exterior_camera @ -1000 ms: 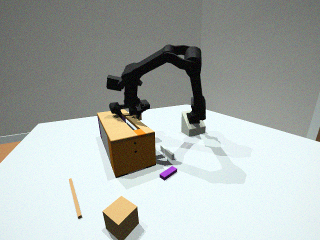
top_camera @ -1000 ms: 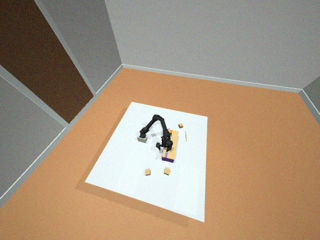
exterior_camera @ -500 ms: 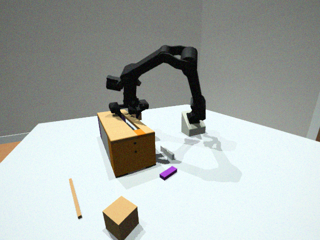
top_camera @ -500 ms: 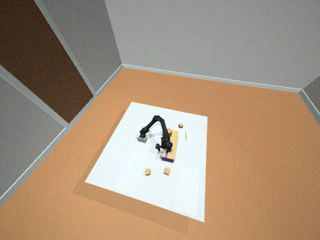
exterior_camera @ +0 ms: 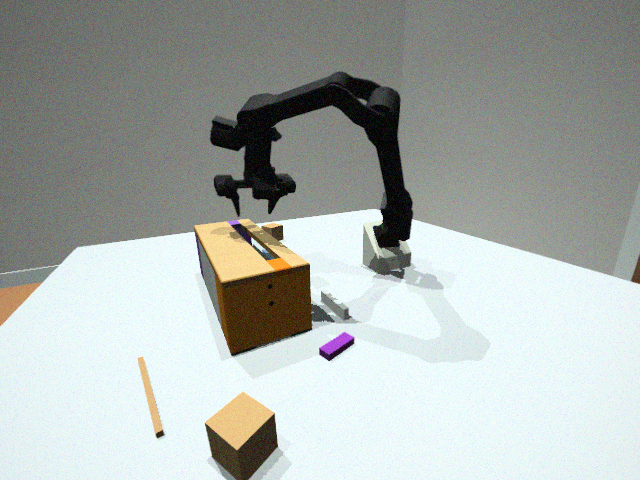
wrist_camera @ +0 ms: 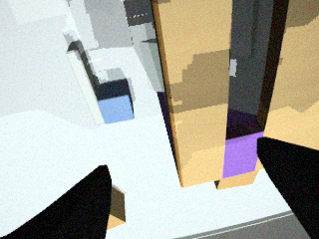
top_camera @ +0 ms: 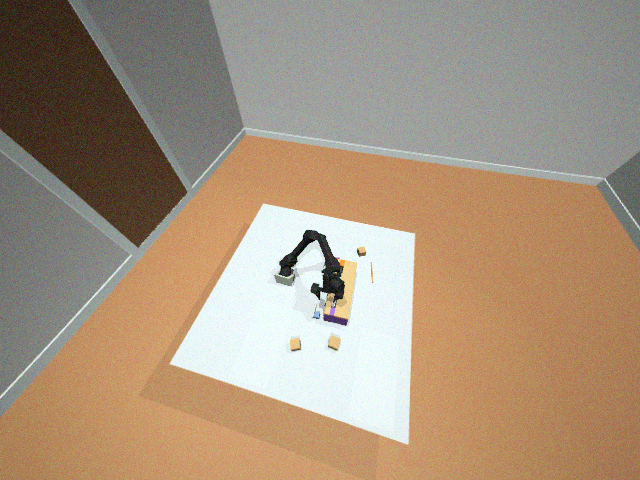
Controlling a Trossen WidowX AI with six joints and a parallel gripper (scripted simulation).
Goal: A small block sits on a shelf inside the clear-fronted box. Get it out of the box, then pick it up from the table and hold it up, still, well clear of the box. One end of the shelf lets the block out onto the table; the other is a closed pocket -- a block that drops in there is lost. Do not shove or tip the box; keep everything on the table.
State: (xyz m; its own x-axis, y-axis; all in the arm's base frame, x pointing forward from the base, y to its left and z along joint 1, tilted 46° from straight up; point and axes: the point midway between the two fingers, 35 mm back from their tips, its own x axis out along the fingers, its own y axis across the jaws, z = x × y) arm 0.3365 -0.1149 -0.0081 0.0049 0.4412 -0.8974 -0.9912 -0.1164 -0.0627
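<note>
The blue block is 140 mm below my gripper tip, 60 mm to the right of it and 40 mm behind it. Round my gripper tip: thin wooden stick: 370 mm to the left, 210 mm ahead, 150 mm below; then tan cube: 500 mm to the left, 130 mm below, 90 mm ahead; then box: 130 mm to the left, 90 mm below, 10 mm ahead.
</note>
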